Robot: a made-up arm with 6 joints.
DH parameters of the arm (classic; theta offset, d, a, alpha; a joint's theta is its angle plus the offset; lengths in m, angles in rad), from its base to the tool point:
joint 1: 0 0.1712 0 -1.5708
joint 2: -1.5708 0 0.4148 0
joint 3: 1.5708 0.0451 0 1.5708
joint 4: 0 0.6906 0 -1.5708
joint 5: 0 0 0 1.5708
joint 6: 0 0.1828 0 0
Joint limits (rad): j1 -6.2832..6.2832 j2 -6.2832..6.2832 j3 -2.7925..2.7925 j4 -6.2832..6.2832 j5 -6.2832..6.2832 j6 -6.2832..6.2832
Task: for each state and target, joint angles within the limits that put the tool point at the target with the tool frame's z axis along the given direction. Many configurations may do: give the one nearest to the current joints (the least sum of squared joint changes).
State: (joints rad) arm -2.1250 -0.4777 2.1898 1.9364 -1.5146 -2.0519
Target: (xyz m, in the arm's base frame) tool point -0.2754 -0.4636 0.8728 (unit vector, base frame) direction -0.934 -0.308 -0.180
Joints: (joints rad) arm -1.9297 -0.4297 1.4565 2.1239 -1.1214 -2.0519
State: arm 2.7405 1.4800 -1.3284 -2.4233 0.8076 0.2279
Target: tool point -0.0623 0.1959 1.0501 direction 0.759 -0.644 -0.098
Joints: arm 2.0194 1.0503 -1.0360 -2.7224 1.6820 0.2279
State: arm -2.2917 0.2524 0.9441 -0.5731 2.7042 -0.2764
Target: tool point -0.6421 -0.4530 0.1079 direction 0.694 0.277 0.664
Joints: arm -2.6108 1.0265 1.1612 -0.7773 3.3026 -0.2764
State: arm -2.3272 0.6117 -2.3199 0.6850 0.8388 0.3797
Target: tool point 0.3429 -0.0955 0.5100 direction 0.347 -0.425 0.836
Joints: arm -3.0435 1.3700 -2.7907 0.5293 1.1315 0.3797
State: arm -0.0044 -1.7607 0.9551 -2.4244 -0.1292 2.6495
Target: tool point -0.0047 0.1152 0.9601 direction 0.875 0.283 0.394
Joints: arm -0.1097 -1.4041 1.7568 -2.6167 -0.8511 2.6495
